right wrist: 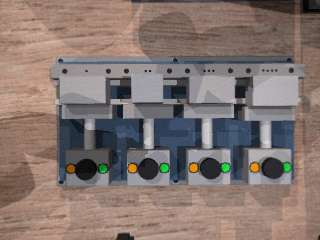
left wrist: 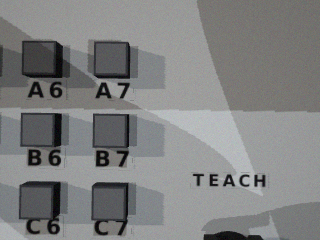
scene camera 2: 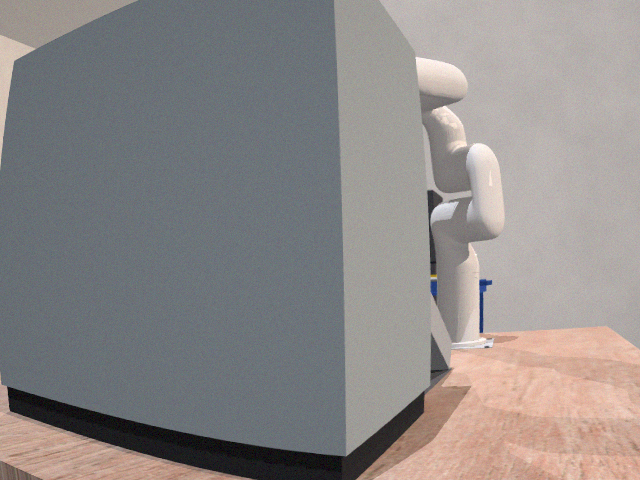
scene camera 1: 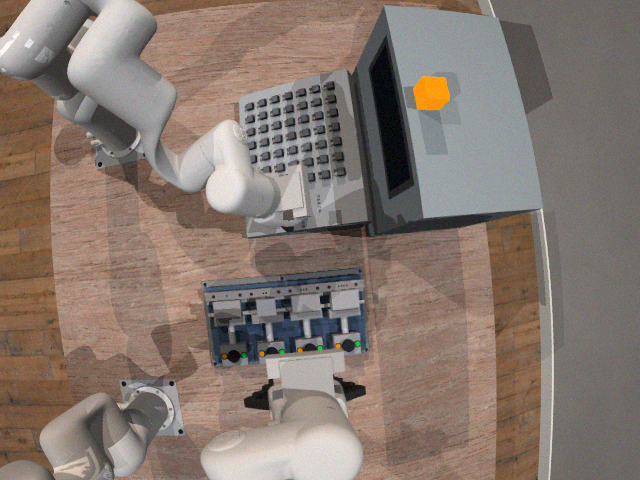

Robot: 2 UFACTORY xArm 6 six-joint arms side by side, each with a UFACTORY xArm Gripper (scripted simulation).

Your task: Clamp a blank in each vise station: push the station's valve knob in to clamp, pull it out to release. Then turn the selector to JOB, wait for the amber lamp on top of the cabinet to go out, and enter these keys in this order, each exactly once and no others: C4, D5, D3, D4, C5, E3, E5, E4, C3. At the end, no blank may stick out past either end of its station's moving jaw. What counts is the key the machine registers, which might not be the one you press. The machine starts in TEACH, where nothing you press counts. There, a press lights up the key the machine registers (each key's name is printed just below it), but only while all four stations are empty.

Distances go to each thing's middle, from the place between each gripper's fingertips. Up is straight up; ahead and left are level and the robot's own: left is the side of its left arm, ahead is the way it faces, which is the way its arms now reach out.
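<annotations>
The key panel [scene camera 1: 341, 202] sits 6 cm below my left hand, 3 cm ahead of it and 11 cm to the left of it. As for my right hand [scene camera 1: 300, 383], it is 31 cm above the panel, 42 cm to the right of it and 8 cm short of it. By its middle, the key panel is nearer to my left hand than to my right hand.
</annotations>
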